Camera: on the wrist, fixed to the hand. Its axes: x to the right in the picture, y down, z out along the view.
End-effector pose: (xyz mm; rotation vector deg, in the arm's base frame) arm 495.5 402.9 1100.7 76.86 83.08 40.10
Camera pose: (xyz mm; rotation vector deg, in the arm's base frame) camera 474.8 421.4 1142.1 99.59 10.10 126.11
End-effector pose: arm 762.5 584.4 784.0 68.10 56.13 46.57
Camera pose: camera 729.5 608.0 813.0 67.14 -3.24 136.33
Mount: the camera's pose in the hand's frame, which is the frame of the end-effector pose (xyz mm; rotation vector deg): 3.8 33.5 -36.7 -29.82 23.64 86.07
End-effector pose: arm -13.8 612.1 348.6 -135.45 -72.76 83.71
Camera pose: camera 35.5 605.0 350.2 131.21 -19.15 -16.84
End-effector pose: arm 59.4 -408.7 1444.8 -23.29 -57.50 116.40
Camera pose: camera 60.8 -398.7 1396.0 97.79 43.48 -110.56
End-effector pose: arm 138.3 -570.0 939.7 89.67 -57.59 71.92
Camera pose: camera 96.9 -545.3 952.3 -5.73 -118.75 106.28
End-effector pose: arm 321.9 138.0 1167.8 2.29 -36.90 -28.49
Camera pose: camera 360.4 161.6 1146.7 -44.05 -0.18 45.98
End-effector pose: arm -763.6 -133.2 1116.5 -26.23 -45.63 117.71
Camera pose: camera -764.4 -130.8 1066.7 92.48 32.35 -116.24
